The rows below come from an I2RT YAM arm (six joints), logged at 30 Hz.
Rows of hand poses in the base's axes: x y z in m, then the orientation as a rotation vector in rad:
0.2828, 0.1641, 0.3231, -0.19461, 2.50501, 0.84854
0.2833, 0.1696, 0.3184, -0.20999, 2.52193, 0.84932
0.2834, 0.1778, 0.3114, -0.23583, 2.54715, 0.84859
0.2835, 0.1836, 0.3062, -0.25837, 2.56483, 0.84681
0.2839, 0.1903, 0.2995, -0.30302, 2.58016, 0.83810
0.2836, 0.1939, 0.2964, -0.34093, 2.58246, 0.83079
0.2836, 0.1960, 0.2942, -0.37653, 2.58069, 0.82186
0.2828, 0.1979, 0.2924, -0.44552, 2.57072, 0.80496
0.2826, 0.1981, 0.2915, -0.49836, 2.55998, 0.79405
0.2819, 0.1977, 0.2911, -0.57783, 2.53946, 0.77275
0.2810, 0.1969, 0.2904, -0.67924, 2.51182, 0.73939
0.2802, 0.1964, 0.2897, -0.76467, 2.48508, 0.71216
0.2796, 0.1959, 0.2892, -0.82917, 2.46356, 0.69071
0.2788, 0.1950, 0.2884, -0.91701, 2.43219, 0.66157
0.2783, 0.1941, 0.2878, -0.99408, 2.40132, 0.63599
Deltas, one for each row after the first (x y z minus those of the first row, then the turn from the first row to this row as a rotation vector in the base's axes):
0.0005, 0.0055, -0.0047, -0.00707, 0.01309, 0.01411
0.0006, 0.0137, -0.0117, -0.01928, 0.03174, 0.03656
0.0007, 0.0195, -0.0169, -0.02937, 0.04394, 0.05493
0.0011, 0.0262, -0.0236, -0.04717, 0.04908, 0.08619
0.0008, 0.0298, -0.0267, -0.05931, 0.04415, 0.11083
0.0008, 0.0319, -0.0289, -0.07100, 0.03572, 0.13286
0.0000, 0.0338, -0.0307, -0.09178, 0.01455, 0.17496
-0.0002, 0.0340, -0.0316, -0.10568, -0.00299, 0.20762
-0.0009, 0.0336, -0.0320, -0.12888, -0.03322, 0.25570
-0.0018, 0.0328, -0.0327, -0.16262, -0.07205, 0.31688
-0.0026, 0.0323, -0.0334, -0.19002, -0.10520, 0.36949
-0.0032, 0.0318, -0.0339, -0.21124, -0.13015, 0.40967
-0.0040, 0.0309, -0.0347, -0.23995, -0.16383, 0.46532
-0.0045, 0.0300, -0.0353, -0.26471, -0.19438, 0.51495

